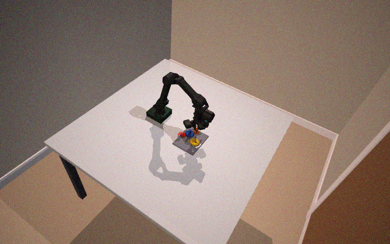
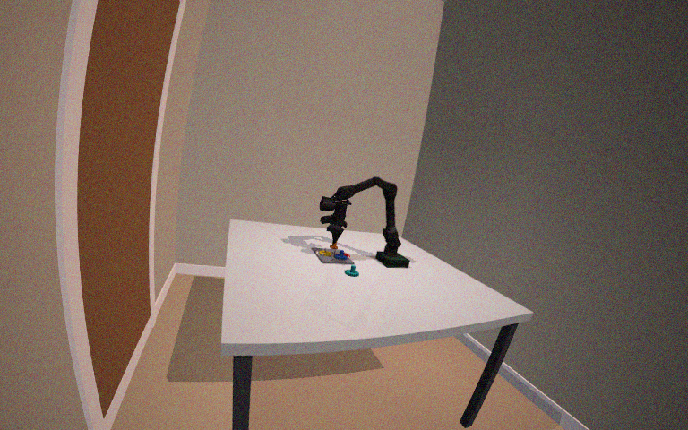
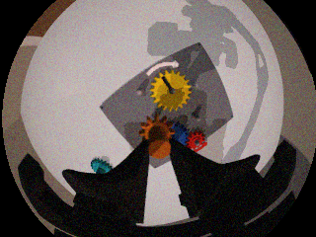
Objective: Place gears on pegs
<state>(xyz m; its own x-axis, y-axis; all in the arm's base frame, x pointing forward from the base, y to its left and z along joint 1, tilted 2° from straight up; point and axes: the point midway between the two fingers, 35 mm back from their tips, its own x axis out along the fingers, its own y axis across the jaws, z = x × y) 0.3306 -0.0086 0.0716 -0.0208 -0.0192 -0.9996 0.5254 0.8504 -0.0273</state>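
The blue gear lies 5 cm behind my gripper tip and 6 cm below it. Round my gripper tip: orange gear 1 cm below; then red gear 8 cm behind, 4 cm to the right, 7 cm below; then yellow gear 2 cm ahead, 4 cm to the right, 7 cm below.
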